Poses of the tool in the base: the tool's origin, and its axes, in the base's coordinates. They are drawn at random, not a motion.
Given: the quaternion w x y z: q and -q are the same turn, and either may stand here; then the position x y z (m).
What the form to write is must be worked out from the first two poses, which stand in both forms.
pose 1, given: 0.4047, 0.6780, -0.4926, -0.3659, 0.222, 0.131, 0.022
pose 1, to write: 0.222, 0.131, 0.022, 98.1, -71.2, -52.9
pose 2, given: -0.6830, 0.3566, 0.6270, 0.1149, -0.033, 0.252, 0.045
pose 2, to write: -0.033, 0.252, 0.045, -45.8, -80.6, -14.8
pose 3, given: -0.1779, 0.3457, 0.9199, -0.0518, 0.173, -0.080, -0.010
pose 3, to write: 0.173, -0.080, -0.010, -56.0, -149.1, 8.4
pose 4, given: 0.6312, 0.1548, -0.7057, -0.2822, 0.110, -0.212, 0.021
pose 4, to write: 0.110, -0.212, 0.021, 20.3, -92.6, -37.0
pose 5, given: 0.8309, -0.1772, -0.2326, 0.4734, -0.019, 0.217, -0.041
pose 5, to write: -0.019, 0.217, -0.041, -21.5, -28.3, 57.5
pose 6, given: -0.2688, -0.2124, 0.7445, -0.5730, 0.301, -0.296, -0.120
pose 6, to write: 0.301, -0.296, -0.120, 32.8, -115.0, 88.5
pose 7, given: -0.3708, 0.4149, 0.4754, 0.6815, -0.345, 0.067, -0.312
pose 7, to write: -0.345, 0.067, -0.312, -61.0, -69.9, -100.1
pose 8, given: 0.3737, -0.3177, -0.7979, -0.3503, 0.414, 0.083, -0.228
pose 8, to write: 0.414, 0.083, -0.228, -46.6, -117.1, -51.4
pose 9, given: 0.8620, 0.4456, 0.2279, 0.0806, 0.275, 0.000, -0.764
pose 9, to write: 0.275, 0.000, -0.764, 53.5, 27.4, 9.7
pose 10, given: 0.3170, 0.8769, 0.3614, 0.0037, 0.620, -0.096, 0.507
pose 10, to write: 0.620, -0.096, 0.507, 132.2, 54.5, 0.6
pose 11, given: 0.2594, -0.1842, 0.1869, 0.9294, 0.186, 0.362, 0.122
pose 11, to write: 0.186, 0.362, 0.122, -28.6, 29.0, 144.3
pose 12, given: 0.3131, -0.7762, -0.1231, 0.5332, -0.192, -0.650, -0.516
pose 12, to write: -0.192, -0.650, -0.516, -117.3, -18.6, 80.6
